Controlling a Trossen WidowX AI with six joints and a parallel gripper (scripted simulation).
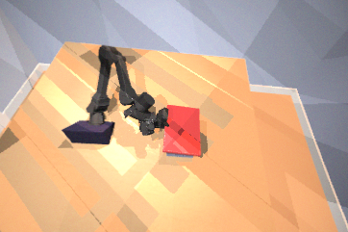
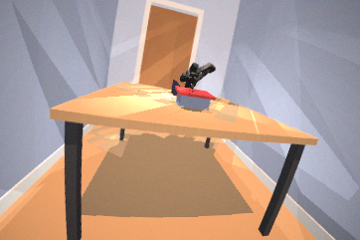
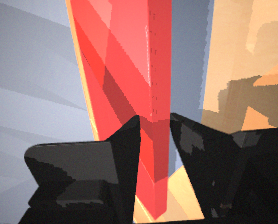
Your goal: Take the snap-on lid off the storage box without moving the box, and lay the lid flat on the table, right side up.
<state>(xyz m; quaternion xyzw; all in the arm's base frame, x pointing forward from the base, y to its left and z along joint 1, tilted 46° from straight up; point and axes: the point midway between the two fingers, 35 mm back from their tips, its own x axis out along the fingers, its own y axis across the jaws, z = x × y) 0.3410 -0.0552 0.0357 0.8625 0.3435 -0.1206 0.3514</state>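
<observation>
Right now the lid is 8 cm ahead of my gripper tip. Round my gripper tip: storage box: 7 cm ahead, 6 cm below.
</observation>
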